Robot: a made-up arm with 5 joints. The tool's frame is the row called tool. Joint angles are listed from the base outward.
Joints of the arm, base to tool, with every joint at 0 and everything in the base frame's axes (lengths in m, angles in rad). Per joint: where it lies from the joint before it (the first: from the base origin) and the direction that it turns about. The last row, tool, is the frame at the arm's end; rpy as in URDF.
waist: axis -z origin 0.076 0 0.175
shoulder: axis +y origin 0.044 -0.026 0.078
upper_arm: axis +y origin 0.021 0 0.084
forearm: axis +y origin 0.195 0 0.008
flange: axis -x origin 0.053 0.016 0
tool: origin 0 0 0 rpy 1.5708 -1.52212 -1.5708
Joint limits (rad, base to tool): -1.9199..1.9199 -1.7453..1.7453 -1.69..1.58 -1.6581..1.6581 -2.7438..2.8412
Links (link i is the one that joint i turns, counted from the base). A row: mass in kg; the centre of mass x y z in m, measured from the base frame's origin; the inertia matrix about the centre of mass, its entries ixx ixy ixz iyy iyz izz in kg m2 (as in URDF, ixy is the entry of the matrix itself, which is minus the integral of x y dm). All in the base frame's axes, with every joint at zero. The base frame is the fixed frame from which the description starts. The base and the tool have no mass.
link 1: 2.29; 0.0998 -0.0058 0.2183; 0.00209 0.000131 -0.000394 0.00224 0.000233 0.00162
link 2: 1.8; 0.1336 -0.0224 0.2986; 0.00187 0 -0.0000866 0.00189 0 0.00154
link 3: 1.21; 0.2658 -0.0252 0.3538; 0.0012 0 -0.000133 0.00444 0 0.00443
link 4: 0.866; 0.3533 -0.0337 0.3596; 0.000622 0.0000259 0 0.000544 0 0.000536
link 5: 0.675; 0.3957 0.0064 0.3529; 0.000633 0 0 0.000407 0 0.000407
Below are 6 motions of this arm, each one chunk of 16 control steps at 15 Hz.
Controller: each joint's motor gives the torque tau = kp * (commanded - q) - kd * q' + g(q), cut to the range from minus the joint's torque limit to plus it. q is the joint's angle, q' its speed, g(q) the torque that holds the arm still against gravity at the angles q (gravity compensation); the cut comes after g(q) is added. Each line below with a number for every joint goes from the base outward.
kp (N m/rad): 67 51 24 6.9 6.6
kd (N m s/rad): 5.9 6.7 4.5 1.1 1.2
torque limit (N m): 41 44 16 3.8 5.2
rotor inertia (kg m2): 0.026 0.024 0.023 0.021 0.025
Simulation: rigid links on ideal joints. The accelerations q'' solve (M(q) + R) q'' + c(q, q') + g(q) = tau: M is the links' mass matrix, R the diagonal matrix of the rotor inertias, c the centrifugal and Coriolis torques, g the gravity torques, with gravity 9.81 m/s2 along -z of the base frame. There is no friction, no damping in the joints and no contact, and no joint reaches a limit. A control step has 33 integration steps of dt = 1/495 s. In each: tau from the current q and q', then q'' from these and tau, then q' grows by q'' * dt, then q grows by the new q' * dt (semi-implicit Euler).
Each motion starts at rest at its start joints. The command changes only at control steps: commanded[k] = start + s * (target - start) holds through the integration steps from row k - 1 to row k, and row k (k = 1, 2, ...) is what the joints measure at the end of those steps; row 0 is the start. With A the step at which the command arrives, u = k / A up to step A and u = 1 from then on. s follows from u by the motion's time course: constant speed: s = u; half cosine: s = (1 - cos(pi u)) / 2; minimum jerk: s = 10 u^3 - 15 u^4 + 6 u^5; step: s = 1 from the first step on.
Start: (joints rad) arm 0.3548 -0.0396 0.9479 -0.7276 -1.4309
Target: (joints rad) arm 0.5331 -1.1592 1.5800 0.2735 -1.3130
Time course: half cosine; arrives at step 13
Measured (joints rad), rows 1 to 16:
1: 0.3559 -0.0457 0.9510 -0.7232 -1.4305
2: 0.3602 -0.0680 0.9617 -0.7065 -1.4287
3: 0.3687 -0.1120 0.9822 -0.6724 -1.4251
4: 0.3815 -0.1791 1.0133 -0.6192 -1.4194
5: 0.3979 -0.2678 1.0546 -0.5475 -1.4115
6: 0.4170 -0.3739 1.1049 -0.4601 -1.4017
7: 0.4376 -0.4922 1.1624 -0.3608 -1.3905
8: 0.4587 -0.6160 1.2245 -0.2548 -1.3784
9: 0.4789 -0.7382 1.2882 -0.1478 -1.3660
10: 0.4970 -0.8520 1.3502 -0.0455 -1.3541
11: 0.5119 -0.9508 1.4071 0.0462 -1.3432
12: 0.5229 -1.0290 1.4556 0.1222 -1.3341
13: 0.5293 -1.0821 1.4930 0.1780 -1.3272
14: 0.5319 -1.1135 1.5197 0.2145 -1.3225
15: 0.5328 -1.1319 1.5387 0.2374 -1.3193
16: 0.5331 -1.1428 1.5520 0.2517 -1.3172

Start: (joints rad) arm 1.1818 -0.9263 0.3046 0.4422 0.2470
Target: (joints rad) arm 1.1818 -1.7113 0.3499 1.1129 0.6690
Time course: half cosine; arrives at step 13
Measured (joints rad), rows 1 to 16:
1: 1.1817 -0.9301 0.3057 0.4453 0.2485
2: 1.1816 -0.9445 0.3088 0.4571 0.2547
3: 1.1814 -0.9740 0.3128 0.4808 0.2675
4: 1.1814 -1.0200 0.3169 0.5172 0.2881
5: 1.1814 -1.0816 0.3206 0.5655 0.3163
6: 1.1815 -1.1561 0.3237 0.6241 0.3512
7: 1.1816 -1.2396 0.3262 0.6902 0.3912
8: 1.1818 -1.3274 0.3281 0.7605 0.4345
9: 1.1819 -1.4146 0.3297 0.8314 0.4788
10: 1.1821 -1.4961 0.3311 0.8992 0.5216
11: 1.1822 -1.5672 0.3322 0.9599 0.5606
12: 1.1823 -1.6238 0.3331 1.0103 0.5935
13: 1.1824 -1.6625 0.3336 1.0473 0.6186
14: 1.1823 -1.6851 0.3348 1.0714 0.6358
15: 1.1822 -1.6974 0.3373 1.0868 0.6472
16: 1.1820 -1.7038 0.3401 1.0966 0.6547

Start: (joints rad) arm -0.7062 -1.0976 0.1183 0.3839 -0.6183
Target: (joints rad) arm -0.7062 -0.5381 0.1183 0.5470 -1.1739
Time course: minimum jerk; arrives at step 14
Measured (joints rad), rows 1 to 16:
1: -0.7062 -1.0970 0.1181 0.3839 -0.6187
2: -0.7061 -1.0930 0.1170 0.3844 -0.6220
3: -0.7060 -1.0813 0.1148 0.3863 -0.6315
4: -0.7059 -1.0583 0.1120 0.3908 -0.6504
5: -0.7058 -1.0221 0.1093 0.3989 -0.6807
6: -0.7058 -0.9730 0.1076 0.4111 -0.7227
7: -0.7058 -0.9131 0.1071 0.4270 -0.7747
8: -0.7060 -0.8463 0.1081 0.4459 -0.8340
9: -0.7062 -0.7777 0.1105 0.4663 -0.8967
10: -0.7064 -0.7123 0.1140 0.4867 -0.9583
11: -0.7066 -0.6551 0.1182 0.5056 -1.0146
12: -0.7067 -0.6096 0.1224 0.5215 -1.0620
13: -0.7067 -0.5776 0.1260 0.5336 -1.0986
14: -0.7067 -0.5582 0.1281 0.5415 -1.1242
15: -0.7066 -0.5477 0.1282 0.5457 -1.1413
16: -0.7064 -0.5426 0.1269 0.5474 -1.1525

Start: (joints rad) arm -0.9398 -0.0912 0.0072 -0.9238 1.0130
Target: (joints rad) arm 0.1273 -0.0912 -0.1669 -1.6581 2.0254
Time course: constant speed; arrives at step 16
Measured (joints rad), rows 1 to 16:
1: -0.9131 -0.0899 0.0051 -0.9359 1.0277
2: -0.8597 -0.0890 0.0006 -0.9604 1.0590
3: -0.7951 -0.0885 -0.0060 -0.9930 1.1017
4: -0.7279 -0.0885 -0.0142 -1.0308 1.1517
5: -0.6606 -0.0887 -0.0234 -1.0719 1.2063
6: -0.5936 -0.0889 -0.0333 -1.1148 1.2638
7: -0.5268 -0.0891 -0.0436 -1.1590 1.3234
8: -0.4601 -0.0892 -0.0541 -1.2038 1.3842
9: -0.3934 -0.0893 -0.0647 -1.2491 1.4458
10: -0.3267 -0.0894 -0.0753 -1.2946 1.5080
11: -0.2600 -0.0894 -0.0861 -1.3402 1.5706
12: -0.1933 -0.0894 -0.0969 -1.3860 1.6334
13: -0.1266 -0.0895 -0.1077 -1.4318 1.6964
14: -0.0599 -0.0895 -0.1185 -1.4776 1.7594
15: 0.0068 -0.0895 -0.1293 -1.5235 1.8226
16: 0.0735 -0.0895 -0.1402 -1.5694 1.8857

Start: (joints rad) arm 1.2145 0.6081 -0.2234 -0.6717 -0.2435
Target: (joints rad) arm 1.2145 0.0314 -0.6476 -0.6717 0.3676
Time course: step
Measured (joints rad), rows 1 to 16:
1: 1.2142 0.4548 -0.2543 -0.6308 -0.0875
2: 1.2127 0.2820 -0.3799 -0.6298 0.0679
3: 1.2128 0.1571 -0.4920 -0.6505 0.1691
4: 1.2145 0.0828 -0.5677 -0.6693 0.2347
5: 1.2156 0.0454 -0.6115 -0.6797 0.2781
6: 1.2157 0.0300 -0.6338 -0.6829 0.3074
7: 1.2153 0.0258 -0.6436 -0.6819 0.3273
8: 1.2150 0.0262 -0.6470 -0.6794 0.3408
9: 1.2147 0.0278 -0.6478 -0.6769 0.3499
10: 1.2146 0.0294 -0.6476 -0.6749 0.3560
11: 1.2145 0.0304 -0.6474 -0.6735 0.3600
12: 1.2145 0.0310 -0.6472 -0.6727 0.3626
13: 1.2145 0.0313 -0.6472 -0.6722 0.3644
14: 1.2145 0.0314 -0.6473 -0.6720 0.3655
15: 1.2145 0.0314 -0.6473 -0.6718 0.3662
16: 1.2145 0.0314 -0.6474 -0.6718 0.3667

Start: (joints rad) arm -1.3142 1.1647 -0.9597 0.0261 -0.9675
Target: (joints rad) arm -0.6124 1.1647 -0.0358 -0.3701 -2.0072
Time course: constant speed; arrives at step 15
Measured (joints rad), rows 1 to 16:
1: -1.3002 1.1614 -0.9456 0.0169 -0.9835
2: -1.2659 1.1590 -0.9175 0.0006 -1.0173
3: -1.2192 1.1585 -0.8783 -0.0192 -1.0638
4: -1.1686 1.1591 -0.8312 -0.0409 -1.1185
5: -1.1186 1.1604 -0.7788 -0.0637 -1.1785
6: -1.0704 1.1617 -0.7229 -0.0875 -1.2417
7: -1.0232 1.1627 -0.6649 -0.1120 -1.3070
8: -0.9765 1.1636 -0.6057 -0.1371 -1.3736
9: -0.9298 1.1641 -0.5457 -0.1627 -1.4412
10: -0.8830 1.1644 -0.4852 -0.1886 -1.5093
11: -0.8361 1.1646 -0.4245 -0.2146 -1.5779
12: -0.7891 1.1647 -0.3634 -0.2409 -1.6467
13: -0.7422 1.1648 -0.3023 -0.2672 -1.7157
14: -0.6954 1.1648 -0.2410 -0.2935 -1.7848
15: -0.6485 1.1648 -0.1796 -0.3199 -1.8540
16: -0.6192 1.1681 -0.1314 -0.3372 -1.9073

